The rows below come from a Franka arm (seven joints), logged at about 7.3 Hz.
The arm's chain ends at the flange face. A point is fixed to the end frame.
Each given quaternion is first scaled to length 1.
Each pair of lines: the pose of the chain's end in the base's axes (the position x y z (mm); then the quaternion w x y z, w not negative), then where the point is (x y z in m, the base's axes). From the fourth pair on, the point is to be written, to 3 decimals.
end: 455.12, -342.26, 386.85, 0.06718, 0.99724, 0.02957, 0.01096
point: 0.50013 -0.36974 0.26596
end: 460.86, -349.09, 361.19, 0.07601, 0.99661, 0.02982, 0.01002
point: 0.50571 -0.37871 0.24074
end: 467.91, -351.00, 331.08, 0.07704, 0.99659, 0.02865, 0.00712
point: 0.51201 -0.38101 0.21045
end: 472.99, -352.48, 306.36, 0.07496, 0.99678, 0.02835, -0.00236
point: 0.515 -0.382 0.185
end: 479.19, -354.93, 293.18, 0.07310, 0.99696, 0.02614, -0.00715
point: 0.520 -0.384 0.171
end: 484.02, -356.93, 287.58, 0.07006, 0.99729, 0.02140, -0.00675
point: 0.524 -0.386 0.165
